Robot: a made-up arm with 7 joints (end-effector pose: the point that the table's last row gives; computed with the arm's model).
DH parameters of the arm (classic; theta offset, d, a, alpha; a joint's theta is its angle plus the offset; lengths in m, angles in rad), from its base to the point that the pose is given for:
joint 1: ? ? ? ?
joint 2: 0 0.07 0 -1.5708
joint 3: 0 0.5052 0.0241 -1.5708
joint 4: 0 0.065 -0.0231 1.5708
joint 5: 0 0.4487 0 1.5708
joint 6: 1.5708 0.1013 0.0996 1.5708
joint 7: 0 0.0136 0 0
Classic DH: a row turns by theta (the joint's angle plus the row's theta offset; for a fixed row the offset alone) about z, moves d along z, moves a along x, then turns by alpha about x.
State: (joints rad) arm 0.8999 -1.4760 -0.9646 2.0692 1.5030 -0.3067 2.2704
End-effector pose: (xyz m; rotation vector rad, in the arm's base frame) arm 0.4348 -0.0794 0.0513 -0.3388 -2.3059 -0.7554
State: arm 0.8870 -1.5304 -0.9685 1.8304 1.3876 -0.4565 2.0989
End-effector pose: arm 0.5286 -0.0441 0.0134 0.1053 -2.1664 -0.8487
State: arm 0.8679 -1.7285 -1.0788 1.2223 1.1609 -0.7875 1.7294
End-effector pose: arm 0.7175 0.0773 -0.0501 0.8575 -1.6613 -0.8261
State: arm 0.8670 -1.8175 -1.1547 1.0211 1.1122 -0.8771 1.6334
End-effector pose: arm 0.7560 0.1260 -0.0721 0.9927 -1.4800 -0.7399
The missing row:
joint 1: 0 0.3778 0 1.5708
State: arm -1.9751 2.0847 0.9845 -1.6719 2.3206 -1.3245 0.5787
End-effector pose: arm -0.2177 0.2917 -0.1976 -0.2707 1.1963 -0.8423
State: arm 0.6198 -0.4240 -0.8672 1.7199 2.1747 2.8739 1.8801
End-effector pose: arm 0.5179 0.0141 0.5903 1.5932 1.3697 -1.1709
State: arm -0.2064 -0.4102 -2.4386 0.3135 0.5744 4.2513 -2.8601
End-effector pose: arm 0.1292 -0.2779 1.2216 -2.4149 -0.8742 -0.4490
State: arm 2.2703 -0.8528 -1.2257 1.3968 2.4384 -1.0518 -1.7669
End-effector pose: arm -0.0918 0.8394 0.5137 0.5040 -1.3305 0.2870
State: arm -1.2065 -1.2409 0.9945 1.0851 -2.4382 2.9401 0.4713
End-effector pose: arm 0.5072 -0.5525 0.5845 -1.2721 -1.6057 -2.1314
